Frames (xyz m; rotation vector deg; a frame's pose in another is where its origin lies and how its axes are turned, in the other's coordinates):
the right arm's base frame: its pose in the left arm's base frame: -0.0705 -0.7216 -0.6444 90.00 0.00 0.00
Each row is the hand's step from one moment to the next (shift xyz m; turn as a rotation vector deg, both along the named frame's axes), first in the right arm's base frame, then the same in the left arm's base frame.
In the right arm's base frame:
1: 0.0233 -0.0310 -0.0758 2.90 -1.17 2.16
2: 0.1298 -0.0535 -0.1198 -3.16 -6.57 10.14
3: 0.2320 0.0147 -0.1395 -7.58 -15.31 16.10
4: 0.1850 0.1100 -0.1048 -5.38 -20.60 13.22
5: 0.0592 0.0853 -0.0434 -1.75 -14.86 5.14
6: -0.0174 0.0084 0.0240 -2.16 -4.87 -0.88
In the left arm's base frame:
1: 0.0233 0.0758 -0.0310 2.90 -2.16 -1.17
2: 0.1298 0.1198 -0.0535 -3.16 -10.14 -6.57
3: 0.2320 0.1395 0.0147 -7.58 -16.10 -15.31
4: 0.1850 0.1048 0.1100 -5.38 -13.22 -20.60
5: 0.0592 0.0434 0.0853 -1.75 -5.14 -14.86
6: -0.0174 -0.0240 0.0084 -2.16 0.88 -4.87

